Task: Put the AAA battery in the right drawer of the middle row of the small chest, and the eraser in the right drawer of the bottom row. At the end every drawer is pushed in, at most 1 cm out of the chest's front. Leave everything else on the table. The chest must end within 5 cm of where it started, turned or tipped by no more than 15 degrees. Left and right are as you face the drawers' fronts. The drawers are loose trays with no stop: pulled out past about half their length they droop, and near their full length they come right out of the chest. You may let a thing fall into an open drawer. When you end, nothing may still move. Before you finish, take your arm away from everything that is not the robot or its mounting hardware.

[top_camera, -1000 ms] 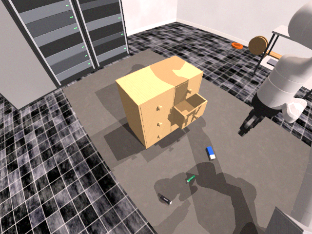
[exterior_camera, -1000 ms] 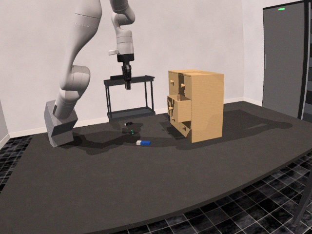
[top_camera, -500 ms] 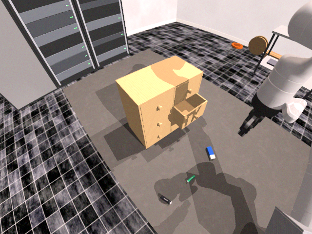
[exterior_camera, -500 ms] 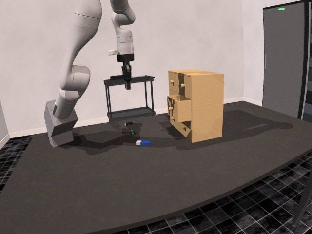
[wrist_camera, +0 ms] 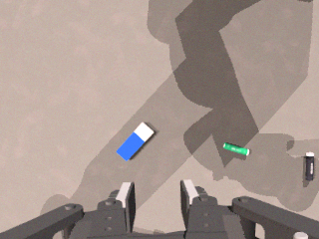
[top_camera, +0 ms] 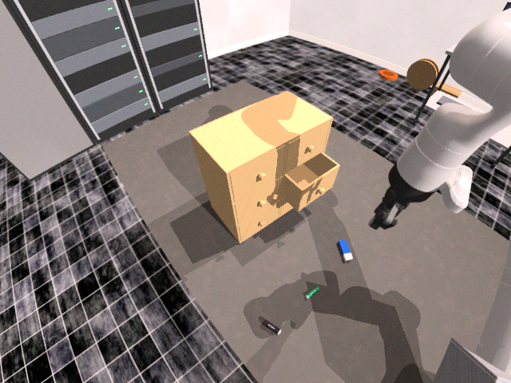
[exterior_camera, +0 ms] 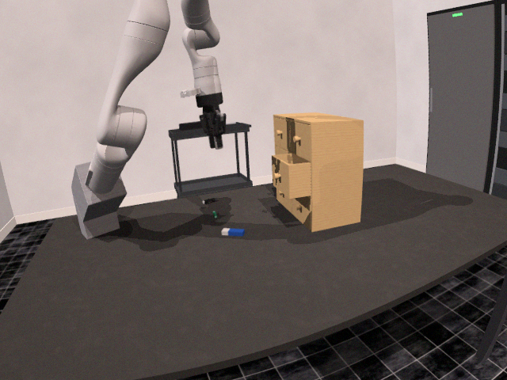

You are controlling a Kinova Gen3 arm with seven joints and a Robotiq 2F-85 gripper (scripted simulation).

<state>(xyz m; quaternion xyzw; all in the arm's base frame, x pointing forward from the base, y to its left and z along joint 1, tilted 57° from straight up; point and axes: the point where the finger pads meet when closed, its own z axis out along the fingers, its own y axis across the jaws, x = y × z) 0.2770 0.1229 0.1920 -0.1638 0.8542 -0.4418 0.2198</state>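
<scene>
Now: the green AAA battery 270 mm below my hand, 130 mm to the left of it and 20 mm ahead of it. The rest, counted from my hand: dark AAA battery 270 mm to the left, 270 mm below, 40 mm ahead; then white eraser 270 mm below, 40 mm to the right, 10 mm ahead.
</scene>
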